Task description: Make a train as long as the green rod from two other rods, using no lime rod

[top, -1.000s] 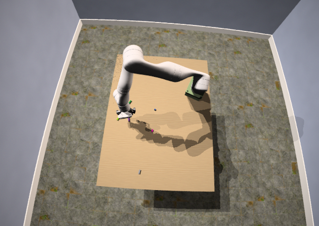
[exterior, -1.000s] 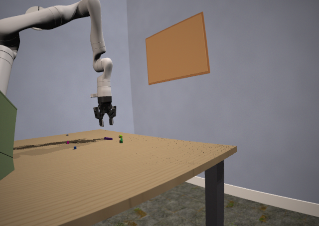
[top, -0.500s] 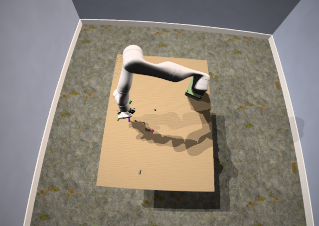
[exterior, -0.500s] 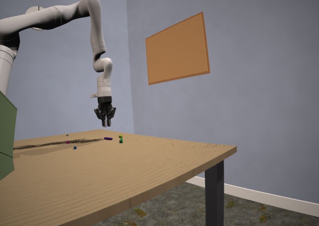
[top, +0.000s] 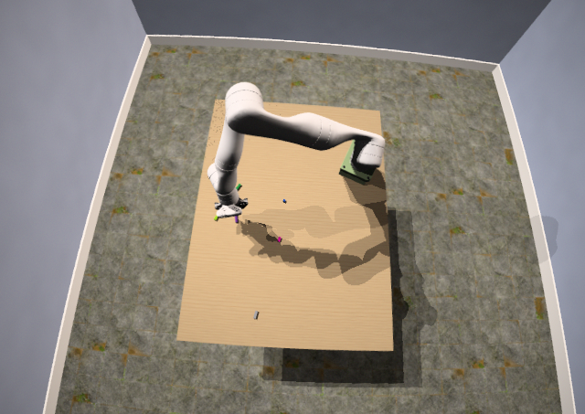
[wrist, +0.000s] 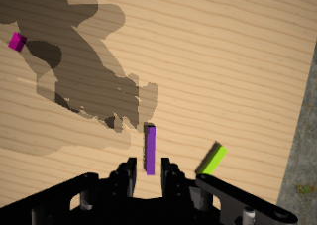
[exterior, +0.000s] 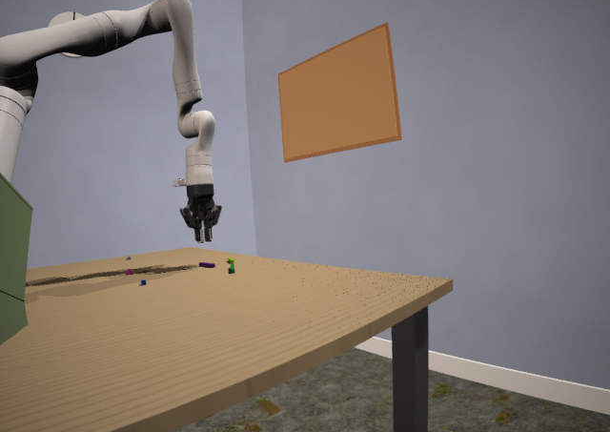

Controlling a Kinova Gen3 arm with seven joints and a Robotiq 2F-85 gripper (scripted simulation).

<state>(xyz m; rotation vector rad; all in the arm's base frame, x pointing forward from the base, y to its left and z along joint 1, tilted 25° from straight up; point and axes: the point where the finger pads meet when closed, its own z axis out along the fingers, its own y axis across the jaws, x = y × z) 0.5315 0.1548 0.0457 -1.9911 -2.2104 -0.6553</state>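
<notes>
The purple rod lies 8 cm below my hand. The rest, counted from my hand: lime rod: 8 cm ahead, 8 cm below; green rod: 1 cm ahead, 12 cm to the right, 8 cm below; magenta rod: 19 cm behind, 11 cm to the left, 8 cm below.
</notes>
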